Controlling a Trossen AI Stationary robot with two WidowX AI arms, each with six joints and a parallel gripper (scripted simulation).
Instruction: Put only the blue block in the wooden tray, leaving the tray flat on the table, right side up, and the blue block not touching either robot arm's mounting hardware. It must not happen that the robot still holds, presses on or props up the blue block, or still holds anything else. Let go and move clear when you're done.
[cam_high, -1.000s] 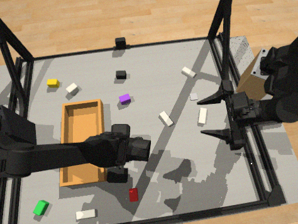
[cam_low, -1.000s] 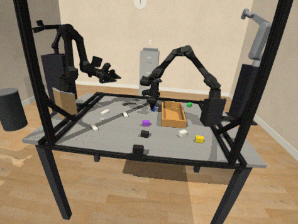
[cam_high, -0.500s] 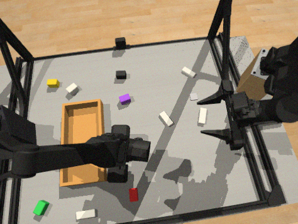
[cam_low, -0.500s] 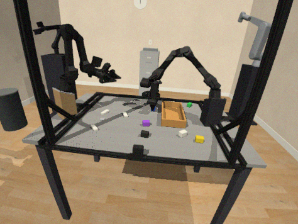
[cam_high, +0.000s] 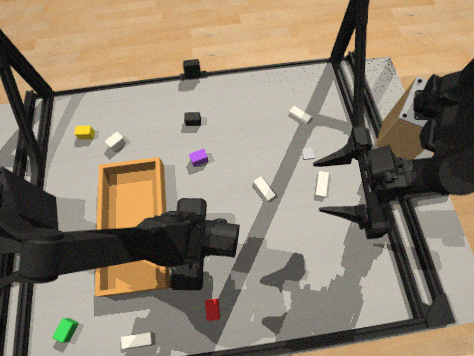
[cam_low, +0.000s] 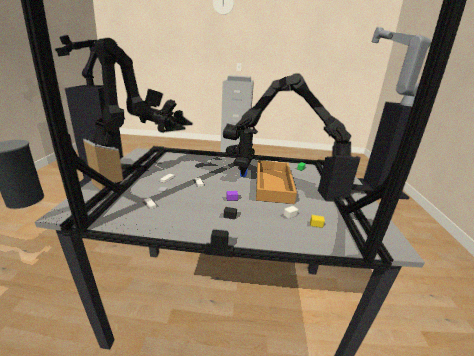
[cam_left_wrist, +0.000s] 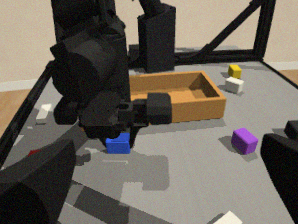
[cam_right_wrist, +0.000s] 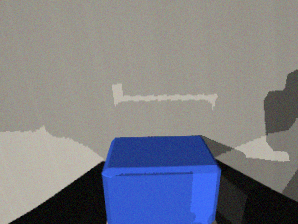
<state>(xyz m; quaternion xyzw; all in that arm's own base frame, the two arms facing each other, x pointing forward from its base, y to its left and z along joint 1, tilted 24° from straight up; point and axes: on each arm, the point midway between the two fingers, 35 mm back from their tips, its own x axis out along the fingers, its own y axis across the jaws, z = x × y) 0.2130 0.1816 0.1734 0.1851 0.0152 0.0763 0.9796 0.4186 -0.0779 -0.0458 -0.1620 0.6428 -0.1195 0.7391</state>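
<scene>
Now: right hand 90 mm past the wooden tray, 130 mm to the left of it and 30 mm above it. Round my right hand: blue block 30 mm below; red block 140 mm ahead, 20 mm to the left, 30 mm below; purple block 230 mm behind, 50 mm to the left, 30 mm below.
</scene>
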